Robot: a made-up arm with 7 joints. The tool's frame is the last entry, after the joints.
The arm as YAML. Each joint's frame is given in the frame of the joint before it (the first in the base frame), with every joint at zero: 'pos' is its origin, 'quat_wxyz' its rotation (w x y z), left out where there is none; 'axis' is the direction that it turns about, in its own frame. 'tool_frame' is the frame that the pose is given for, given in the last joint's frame.
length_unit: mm
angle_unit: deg
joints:
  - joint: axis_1
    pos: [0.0, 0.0, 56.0]
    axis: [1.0, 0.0, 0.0]
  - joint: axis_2
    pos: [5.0, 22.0, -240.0]
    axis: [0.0, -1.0, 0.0]
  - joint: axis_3
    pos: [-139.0, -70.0, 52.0]
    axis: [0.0, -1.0, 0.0]
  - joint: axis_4
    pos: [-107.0, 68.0, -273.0]
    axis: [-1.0, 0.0, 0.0]
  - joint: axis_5
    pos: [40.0, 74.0, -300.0]
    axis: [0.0, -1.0, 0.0]
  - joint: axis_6
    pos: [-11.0, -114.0, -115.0]
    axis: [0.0, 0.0, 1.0]
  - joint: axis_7
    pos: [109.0, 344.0, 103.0]
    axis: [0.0, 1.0, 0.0]
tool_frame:
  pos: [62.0, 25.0, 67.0]
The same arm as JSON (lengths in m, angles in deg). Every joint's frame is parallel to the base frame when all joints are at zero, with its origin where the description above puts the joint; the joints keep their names.
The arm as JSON. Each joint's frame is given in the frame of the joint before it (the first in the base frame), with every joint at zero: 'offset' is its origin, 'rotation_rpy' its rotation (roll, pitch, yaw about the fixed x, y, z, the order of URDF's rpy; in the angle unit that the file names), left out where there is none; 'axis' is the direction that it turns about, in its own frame. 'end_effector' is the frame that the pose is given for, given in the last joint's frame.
{"length_unit": "m", "angle_unit": "deg", "chain": [
  {"id": "axis_1", "offset": [0.0, 0.0, 0.056], "axis": [1.0, 0.0, 0.0]},
  {"id": "axis_2", "offset": [0.005, 0.022, -0.24], "axis": [0.0, -1.0, 0.0]},
  {"id": "axis_3", "offset": [-0.139, -0.07, 0.052], "axis": [0.0, -1.0, 0.0]},
  {"id": "axis_4", "offset": [-0.107, 0.068, -0.273], "axis": [-1.0, 0.0, 0.0]},
  {"id": "axis_5", "offset": [0.04, 0.074, -0.3], "axis": [0.0, -1.0, 0.0]},
  {"id": "axis_6", "offset": [-0.011, -0.114, -0.115], "axis": [0.0, 0.0, 1.0]},
  {"id": "axis_7", "offset": [0.109, 0.344, 0.103], "axis": [0.0, 1.0, 0.0]}
], "end_effector": {"offset": [0.062, 0.025, 0.067]}}

